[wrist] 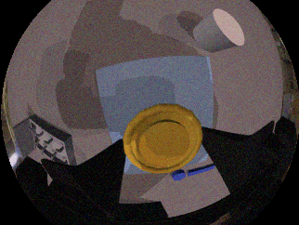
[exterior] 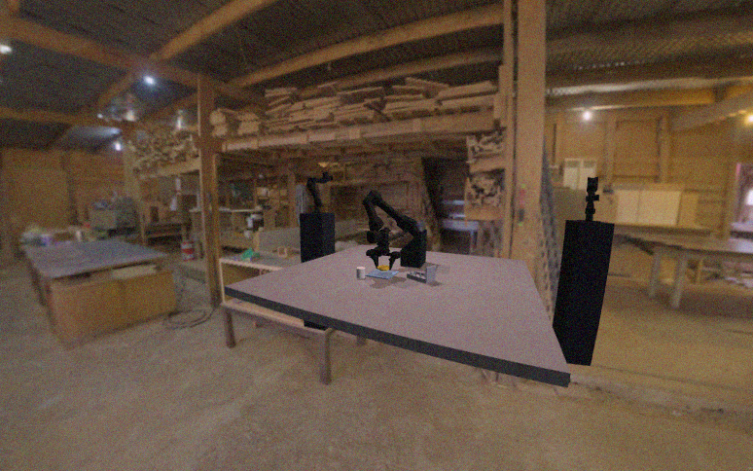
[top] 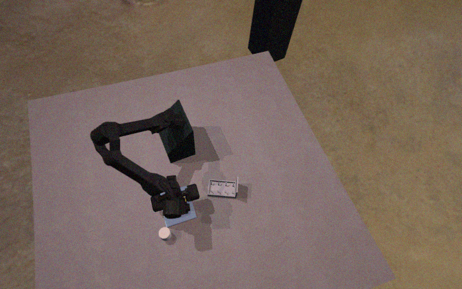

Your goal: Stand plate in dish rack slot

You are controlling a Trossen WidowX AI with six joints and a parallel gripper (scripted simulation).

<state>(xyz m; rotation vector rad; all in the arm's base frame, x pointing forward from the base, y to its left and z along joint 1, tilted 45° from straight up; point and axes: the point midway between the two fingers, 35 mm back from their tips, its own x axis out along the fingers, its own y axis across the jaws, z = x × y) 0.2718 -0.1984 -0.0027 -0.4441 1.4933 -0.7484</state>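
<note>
My gripper tip is 20 mm above the light blue mat. The rest, counted from my gripper tip: white cup (90 mm to the right, 90 mm ahead); then blue spoon (100 mm behind, 30 mm to the right, 20 mm below); then yellow plate (10 mm above).
</note>
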